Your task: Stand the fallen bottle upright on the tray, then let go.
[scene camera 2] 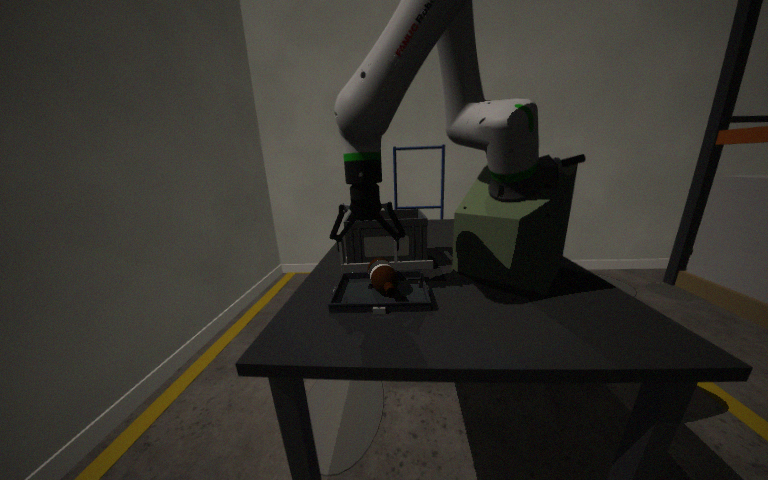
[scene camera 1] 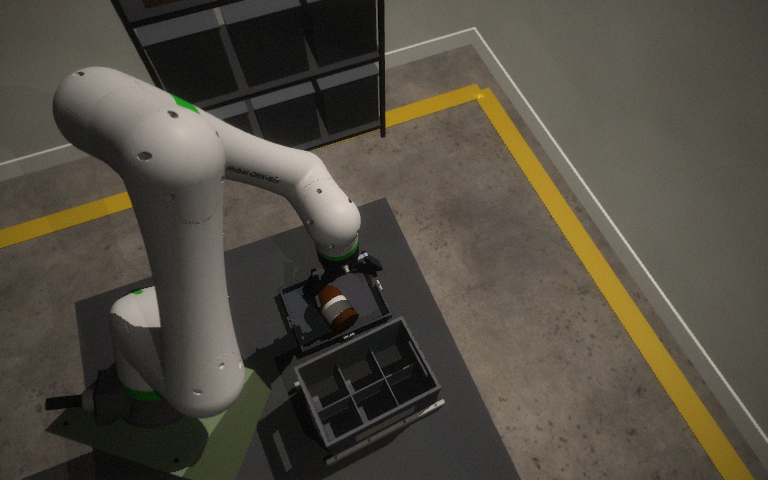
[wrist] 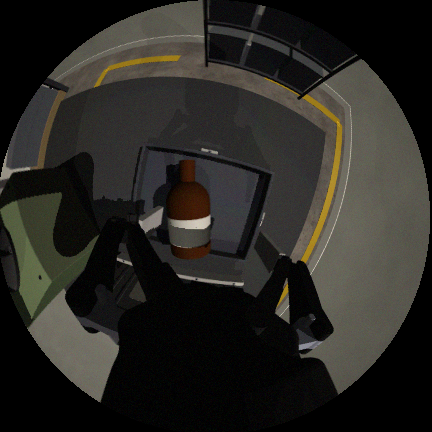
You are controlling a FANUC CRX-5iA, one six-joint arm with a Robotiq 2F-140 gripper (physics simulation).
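Frame: origin at the arm's base, x ahead, y left, z up, level; millimetres.
Seen in the pictures: gripper, between the fingertips: (scene camera 2: 369,262) (scene camera 1: 345,292) (wrist: 210,228); arm's base, origin of its link: (scene camera 2: 514,187) (scene camera 1: 158,397).
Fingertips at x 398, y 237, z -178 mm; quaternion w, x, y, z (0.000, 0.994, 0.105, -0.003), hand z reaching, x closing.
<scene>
Pixels of each thing's top centre, then the offset from my fingertips to it. "spot": a spot on its surface instead.
- brown bottle with a pale label band, centre of its top: (wrist: 183,212) (scene camera 1: 328,296) (scene camera 2: 384,267) dx -43, dy +1, dz -11 mm
- shallow dark tray, a spot on its surface: (wrist: 235,200) (scene camera 2: 354,296) spot: dx +32, dy +45, dz -84 mm
- grey bin with compartments, a spot on its surface: (scene camera 1: 339,353) spot: dx -34, dy -175, dz +56 mm
A brown bottle with a pale label band (scene camera 1: 337,308) (scene camera 2: 382,277) (wrist: 189,205) lies on its side on the shallow dark tray (scene camera 1: 370,297) (scene camera 2: 353,291) (wrist: 235,200). Its neck points toward scene camera 2 and its base toward the divided bin. In the wrist view the neck points up and the label is partly in shadow. My gripper (scene camera 1: 348,292) (scene camera 2: 368,254) (wrist: 210,228) is open and empty, pointing down above the base end of the bottle. Its fingers are wide apart, one on each side of the bottle, and the fingertips are above it in the scene camera 2 view.
A grey bin with compartments (scene camera 1: 339,353) (scene camera 2: 419,237) stands close beside the tray, at the bottle's base end. The green robot pedestal (scene camera 1: 246,407) (scene camera 2: 492,243) (wrist: 30,215) is on the same table. A shelf rack (scene camera 1: 381,67) stands beyond the table.
</scene>
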